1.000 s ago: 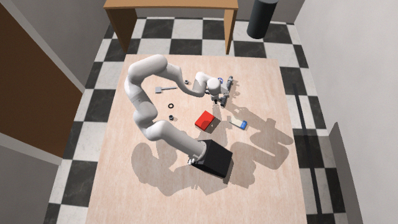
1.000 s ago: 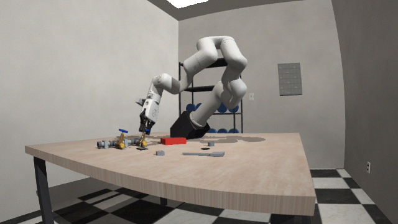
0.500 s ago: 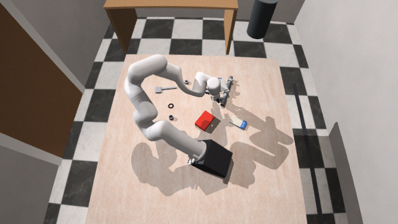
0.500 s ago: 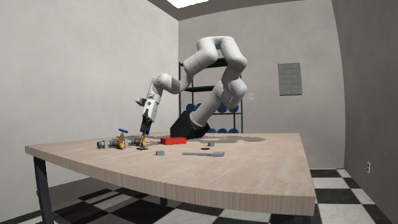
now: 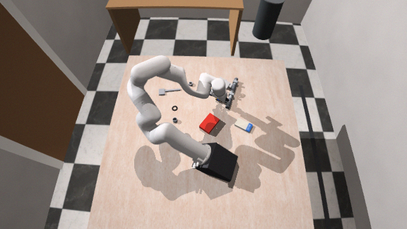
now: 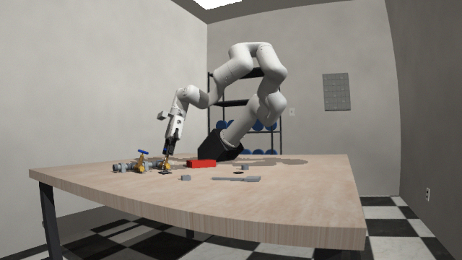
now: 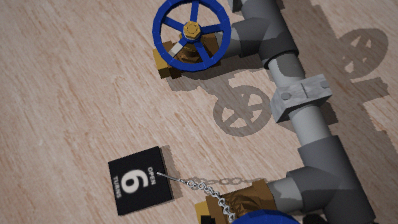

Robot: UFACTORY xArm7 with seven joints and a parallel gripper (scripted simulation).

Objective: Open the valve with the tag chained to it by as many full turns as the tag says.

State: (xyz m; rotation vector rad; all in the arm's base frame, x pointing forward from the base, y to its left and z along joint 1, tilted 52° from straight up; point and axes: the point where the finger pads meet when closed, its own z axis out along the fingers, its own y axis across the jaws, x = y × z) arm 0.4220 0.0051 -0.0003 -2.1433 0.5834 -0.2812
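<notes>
The black tag lies 70 mm ahead of my hand, 60 mm to the left of it and 80 mm below it. From my hand the other things lie so: red block 170 mm behind, 20 mm to the left, 70 mm below; white box 120 mm behind, 200 mm to the right, 80 mm below; grey flat tool 390 mm to the left, 80 mm below.
</notes>
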